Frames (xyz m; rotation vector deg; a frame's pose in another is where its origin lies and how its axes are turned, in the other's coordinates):
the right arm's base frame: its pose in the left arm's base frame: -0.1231 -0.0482 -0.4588 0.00 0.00 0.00
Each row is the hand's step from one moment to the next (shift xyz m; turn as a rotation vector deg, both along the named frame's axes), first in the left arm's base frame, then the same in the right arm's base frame.
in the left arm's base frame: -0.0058 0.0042 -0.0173 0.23 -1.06 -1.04
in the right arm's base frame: -0.0058 0.0042 -0.0173 0.23 -1.06 -1.04
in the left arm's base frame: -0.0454 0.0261 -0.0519 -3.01 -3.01 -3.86
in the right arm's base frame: -0.0454 0.0261 -0.0519 -3.01 -3.01 -3.86
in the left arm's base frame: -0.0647 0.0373 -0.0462 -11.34 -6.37 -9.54
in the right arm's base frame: -0.0647 0.0373 -0.0462 -11.34 -6.37 -9.54
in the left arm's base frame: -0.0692 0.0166 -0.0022 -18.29 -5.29 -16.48
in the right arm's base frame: -0.0692 0.0166 -0.0022 -18.29 -5.29 -16.48
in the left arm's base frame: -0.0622 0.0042 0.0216 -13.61 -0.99 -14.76
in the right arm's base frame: -0.0622 0.0042 0.0216 -13.61 -0.99 -14.76
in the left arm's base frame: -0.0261 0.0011 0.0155 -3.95 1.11 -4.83
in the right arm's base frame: -0.0261 0.0011 0.0155 -3.95 1.11 -4.83
